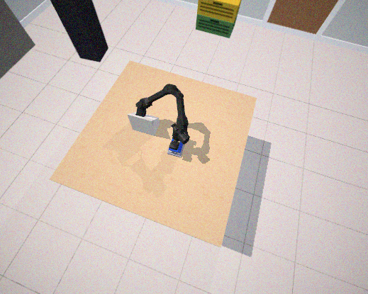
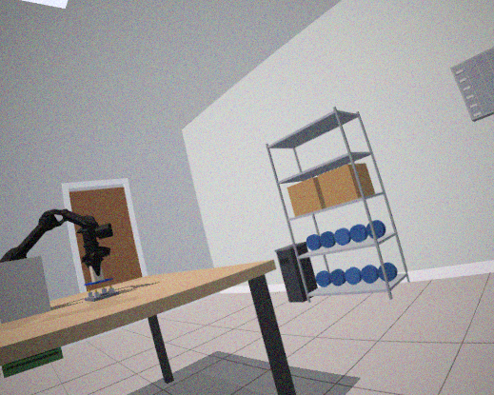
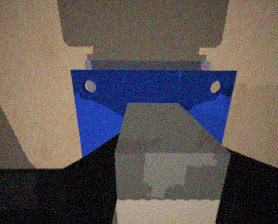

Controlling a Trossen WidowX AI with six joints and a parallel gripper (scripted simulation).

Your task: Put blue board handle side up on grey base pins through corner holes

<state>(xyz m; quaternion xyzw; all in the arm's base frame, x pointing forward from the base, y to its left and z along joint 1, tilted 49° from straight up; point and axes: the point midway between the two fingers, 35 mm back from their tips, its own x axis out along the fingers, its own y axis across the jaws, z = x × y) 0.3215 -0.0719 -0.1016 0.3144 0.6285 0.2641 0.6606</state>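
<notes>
Right now my gripper tip is 9 cm above the grey base. The rest, counted from my gripper tip: flat blue board 1 cm below.
</notes>
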